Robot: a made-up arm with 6 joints.
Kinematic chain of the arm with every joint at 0, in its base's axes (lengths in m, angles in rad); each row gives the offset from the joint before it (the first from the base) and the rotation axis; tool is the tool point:
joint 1: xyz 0 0 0.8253 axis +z
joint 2: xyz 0.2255 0 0 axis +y
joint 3: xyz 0 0 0.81 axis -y
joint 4: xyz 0 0 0.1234 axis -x
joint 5: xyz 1.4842 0 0 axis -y
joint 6: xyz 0.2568 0 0 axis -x
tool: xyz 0 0 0
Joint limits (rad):
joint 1: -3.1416..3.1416
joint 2: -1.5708..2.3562
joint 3: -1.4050..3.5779
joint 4: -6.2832..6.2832
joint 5: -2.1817..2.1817
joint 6: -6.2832..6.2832
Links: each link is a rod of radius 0.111 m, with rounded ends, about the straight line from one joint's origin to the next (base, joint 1, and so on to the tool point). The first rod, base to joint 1, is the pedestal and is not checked.
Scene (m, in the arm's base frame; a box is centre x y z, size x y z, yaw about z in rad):
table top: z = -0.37
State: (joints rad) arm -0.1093 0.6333 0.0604 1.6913 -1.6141 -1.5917
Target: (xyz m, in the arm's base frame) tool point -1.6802 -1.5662 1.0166
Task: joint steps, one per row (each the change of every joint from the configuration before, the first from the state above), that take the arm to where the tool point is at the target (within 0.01 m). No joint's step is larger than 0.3 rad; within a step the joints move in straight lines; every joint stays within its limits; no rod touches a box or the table.
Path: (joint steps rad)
1: -0.2716 0.0197 0.0466 0.0053 0.0230 0.0000
2: -0.2715 0.0198 0.0467 0.0052 0.0231 0.0000
3: -0.2716 0.0197 0.0466 0.0053 0.0230 0.0000
4: -0.2716 0.0197 0.0467 0.0052 0.0230 0.0000
5: -0.2715 0.0198 0.0466 0.0053 0.0230 0.0000
6: -0.2716 0.0197 0.0466 0.0052 0.0231 0.0000
7: -0.2716 0.0198 0.0467 0.0053 0.0230 0.0000
8: -0.2715 0.0197 0.0466 0.0053 0.0230 0.0000

